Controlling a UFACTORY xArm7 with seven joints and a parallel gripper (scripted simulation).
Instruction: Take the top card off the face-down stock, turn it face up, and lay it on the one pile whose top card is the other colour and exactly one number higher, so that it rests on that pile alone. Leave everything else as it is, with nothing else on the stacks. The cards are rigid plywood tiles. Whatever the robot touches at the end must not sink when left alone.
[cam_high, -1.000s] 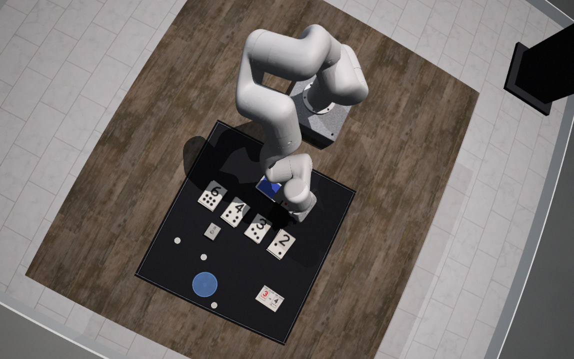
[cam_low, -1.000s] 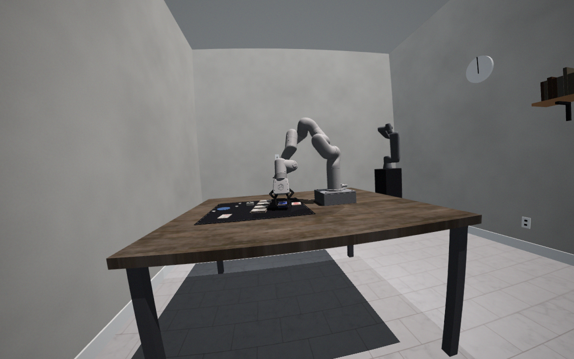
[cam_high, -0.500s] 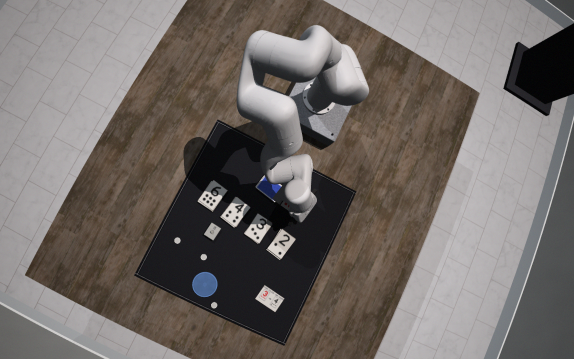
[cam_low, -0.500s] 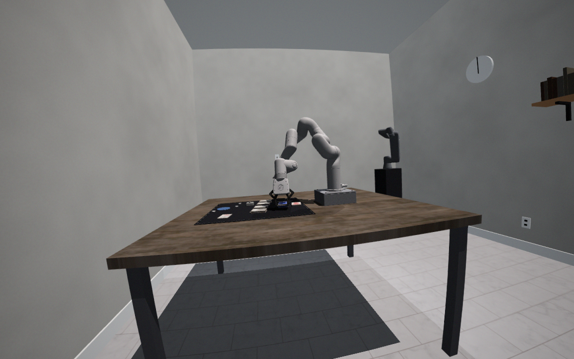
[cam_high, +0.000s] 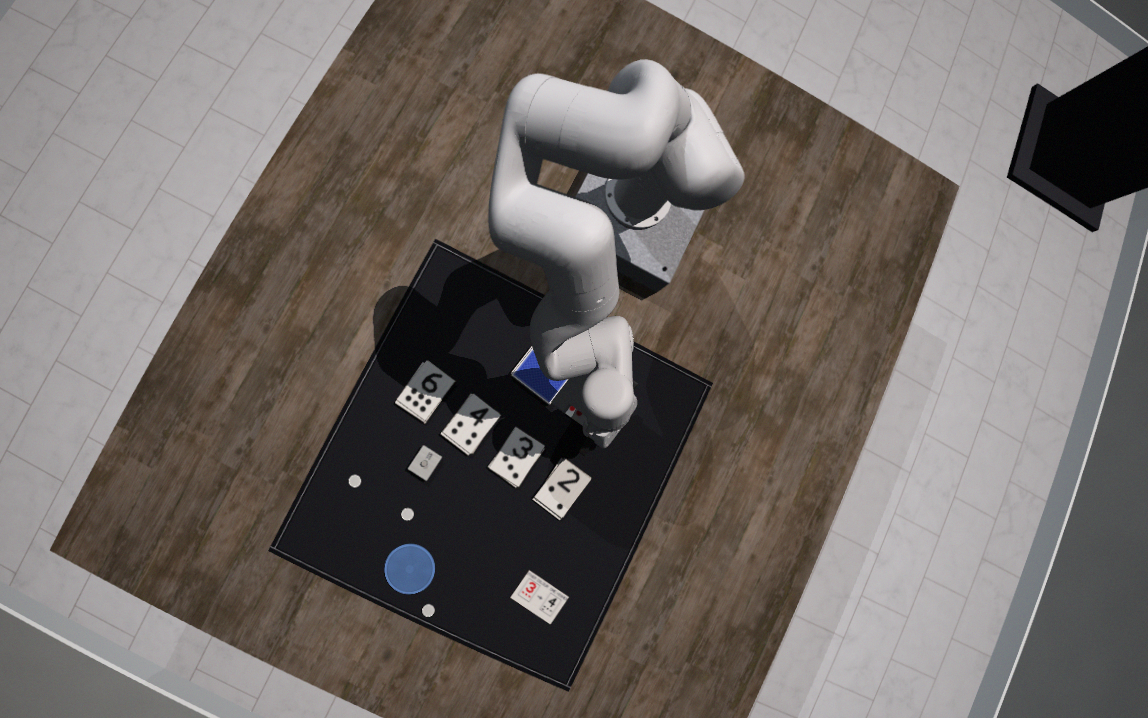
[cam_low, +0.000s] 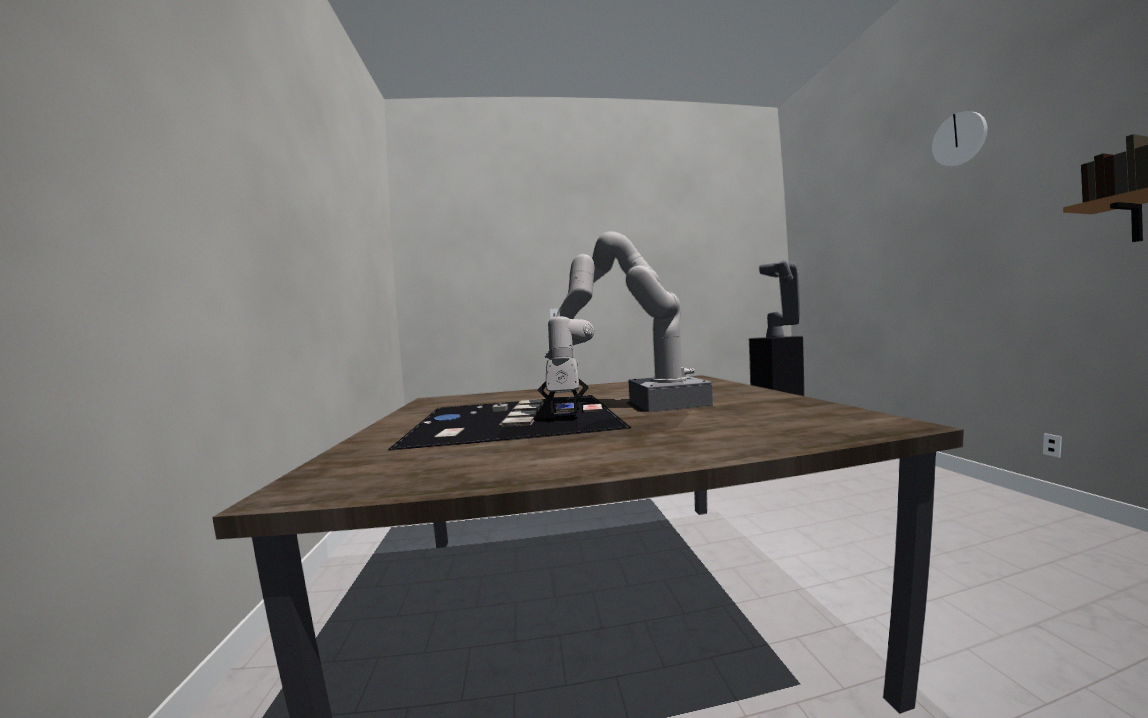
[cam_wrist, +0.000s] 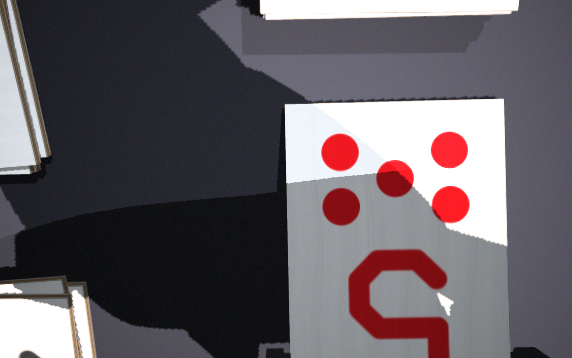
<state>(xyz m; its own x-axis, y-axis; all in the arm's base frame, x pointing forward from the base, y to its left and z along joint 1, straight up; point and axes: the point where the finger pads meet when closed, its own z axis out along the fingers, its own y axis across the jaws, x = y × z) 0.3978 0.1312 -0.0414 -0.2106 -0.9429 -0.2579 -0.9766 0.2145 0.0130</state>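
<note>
The black 2 card is 140 mm ahead of my hand, 30 mm below it and 20 mm to the right of it. Round my hand: black 4 card (220 mm to the right, 110 mm ahead, 20 mm below); then black 3 card (130 mm ahead, 120 mm to the right, 30 mm below); then black mat (150 mm to the right, 150 mm ahead, 50 mm below).
</note>
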